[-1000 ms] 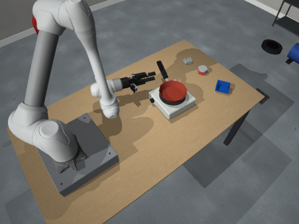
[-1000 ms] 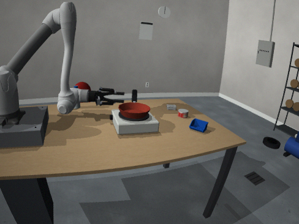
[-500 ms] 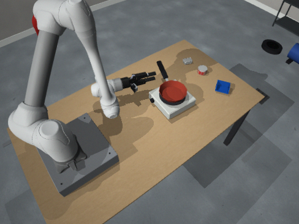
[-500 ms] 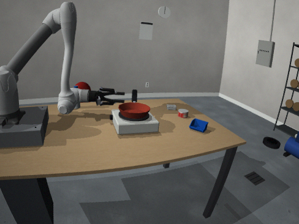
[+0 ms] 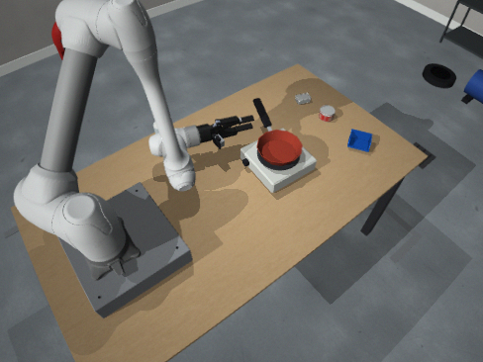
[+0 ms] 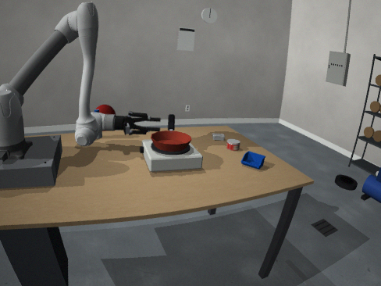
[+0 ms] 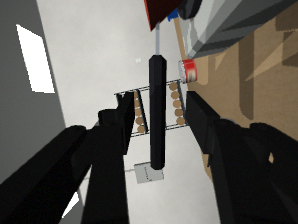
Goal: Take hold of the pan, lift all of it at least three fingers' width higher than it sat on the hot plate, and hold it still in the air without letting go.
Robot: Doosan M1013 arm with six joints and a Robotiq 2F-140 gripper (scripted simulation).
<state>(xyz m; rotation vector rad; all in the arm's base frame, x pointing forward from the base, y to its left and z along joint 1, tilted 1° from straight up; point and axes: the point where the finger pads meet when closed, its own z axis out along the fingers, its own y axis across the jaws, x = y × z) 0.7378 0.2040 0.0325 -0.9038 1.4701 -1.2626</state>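
Now: hand 130 mm to the left of the red pan, 60 mm short of it and 20 mm above it. Also, from my hand: blue bin: 440 mm ahead, 310 mm to the right, 100 mm below; hot plate: 180 mm to the right, 90 mm below, 20 mm ahead.
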